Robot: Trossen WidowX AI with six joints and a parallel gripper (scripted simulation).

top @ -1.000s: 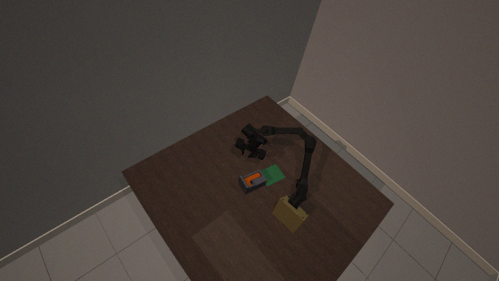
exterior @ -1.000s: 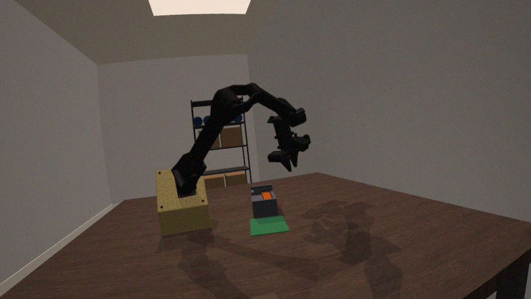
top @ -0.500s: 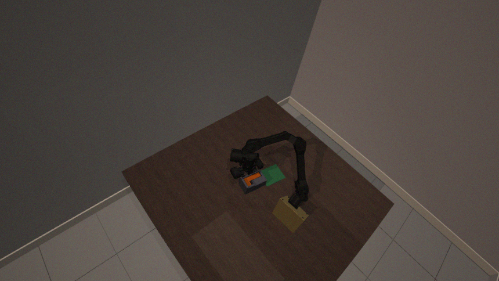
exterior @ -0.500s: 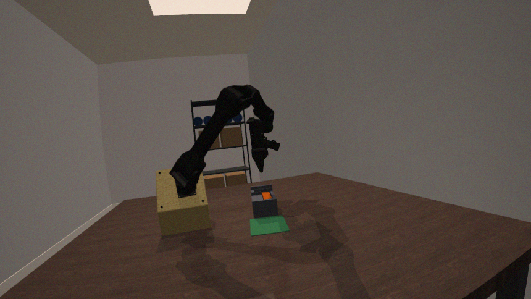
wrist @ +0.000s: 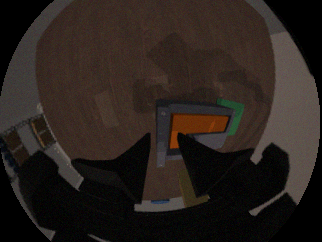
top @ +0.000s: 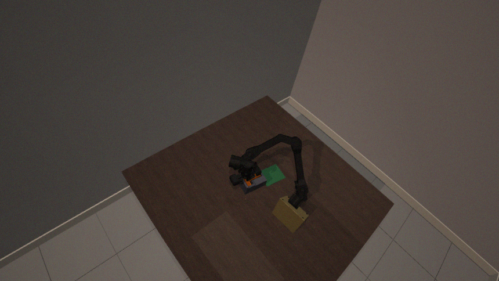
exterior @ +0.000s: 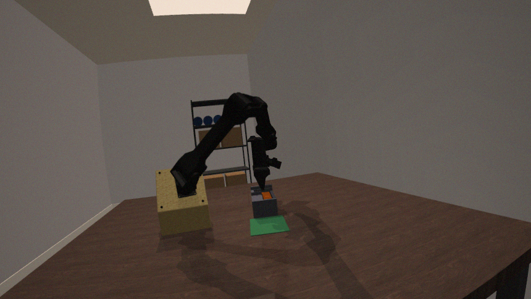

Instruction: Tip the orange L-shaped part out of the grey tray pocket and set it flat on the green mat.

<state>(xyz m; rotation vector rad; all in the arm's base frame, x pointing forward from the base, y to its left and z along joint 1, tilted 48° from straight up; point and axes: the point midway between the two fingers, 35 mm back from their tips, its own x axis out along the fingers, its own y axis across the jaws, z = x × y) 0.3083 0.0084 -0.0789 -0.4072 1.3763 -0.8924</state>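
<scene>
The orange L-shaped part lies 50 mm to the right of my gripper tip, 30 mm below it and 20 mm behind it. From my gripper tip the other things lie so: green mat (210 mm to the right, 90 mm below, 70 mm behind).
</scene>
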